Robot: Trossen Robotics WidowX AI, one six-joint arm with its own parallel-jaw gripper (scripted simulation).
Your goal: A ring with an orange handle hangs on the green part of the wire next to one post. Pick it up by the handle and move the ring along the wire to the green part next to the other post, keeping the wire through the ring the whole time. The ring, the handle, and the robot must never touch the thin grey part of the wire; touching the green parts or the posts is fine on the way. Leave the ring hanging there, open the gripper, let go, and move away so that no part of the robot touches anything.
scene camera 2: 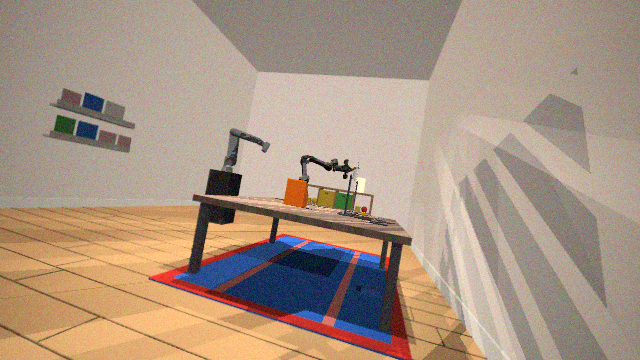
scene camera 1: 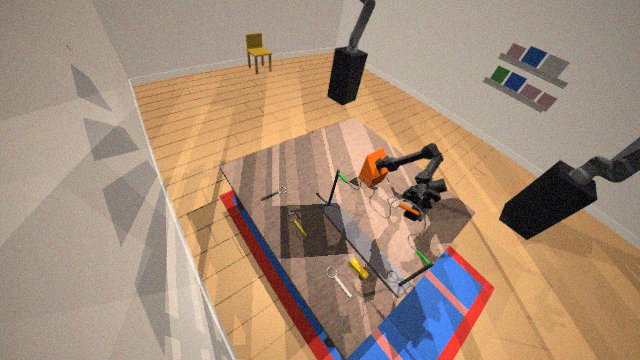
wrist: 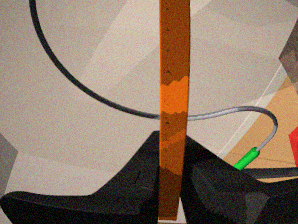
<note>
In view: my gripper [scene camera 1: 420,220].
My gripper also shows in the wrist view [wrist: 166,138].
</note>
